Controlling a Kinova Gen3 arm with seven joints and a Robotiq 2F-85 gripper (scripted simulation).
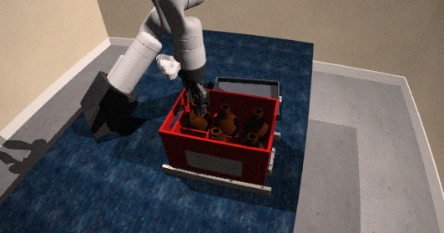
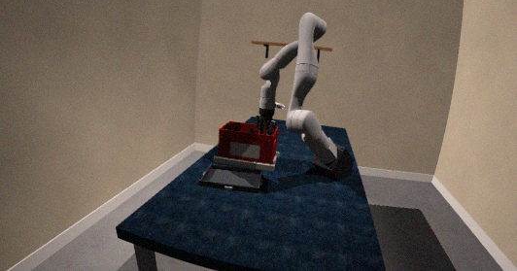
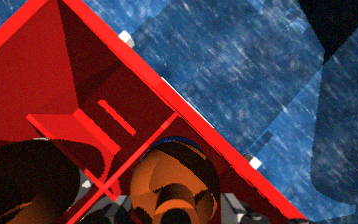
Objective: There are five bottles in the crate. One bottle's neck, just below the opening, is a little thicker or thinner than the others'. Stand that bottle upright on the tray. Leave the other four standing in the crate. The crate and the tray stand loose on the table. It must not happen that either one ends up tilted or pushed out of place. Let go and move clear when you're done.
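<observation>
The crate is 9 cm ahead of my hand, 1 cm to the right of it and 7 cm below it. Also, from my hand: grey tray: 1 cm ahead, 25 cm to the left, 14 cm below.
</observation>
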